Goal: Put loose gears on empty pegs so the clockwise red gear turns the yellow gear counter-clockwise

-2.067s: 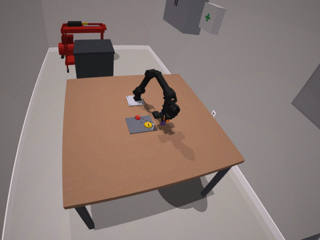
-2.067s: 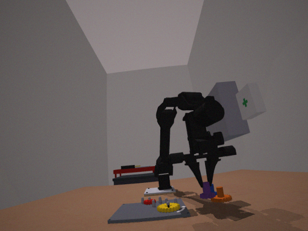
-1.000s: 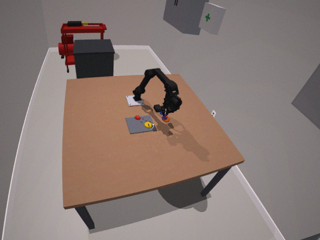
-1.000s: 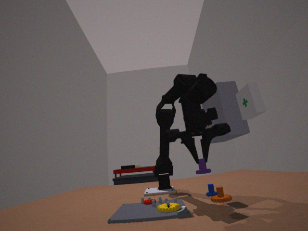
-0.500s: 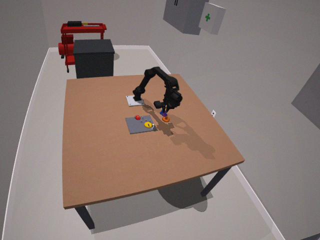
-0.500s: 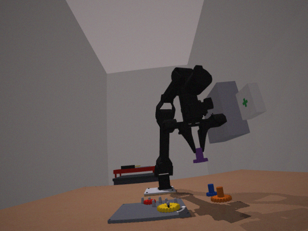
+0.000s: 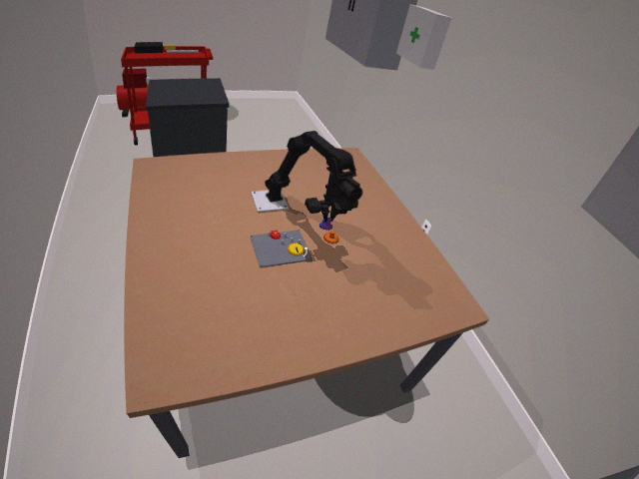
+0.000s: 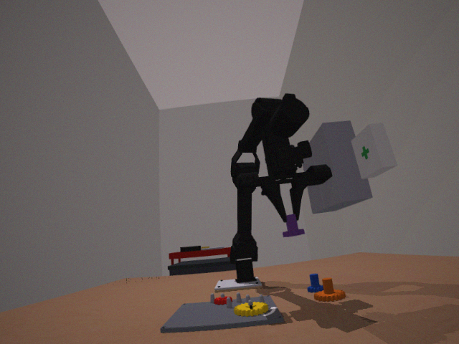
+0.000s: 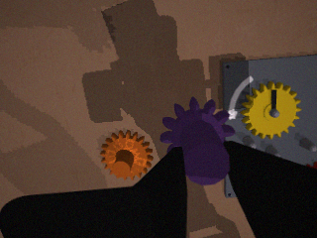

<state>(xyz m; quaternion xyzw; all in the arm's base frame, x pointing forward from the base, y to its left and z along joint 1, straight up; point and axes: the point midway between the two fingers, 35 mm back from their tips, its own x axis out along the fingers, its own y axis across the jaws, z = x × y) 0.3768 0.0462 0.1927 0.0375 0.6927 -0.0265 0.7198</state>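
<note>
Now: the red gear 140 mm behind my gripper tip, 140 mm to the right of it and 150 mm below it. Round my gripper tip: yellow gear: 40 mm behind, 90 mm to the right, 150 mm below; then white arrow: 20 mm behind, 60 mm to the right, 160 mm below; then purple gear: 10 mm below.
</note>
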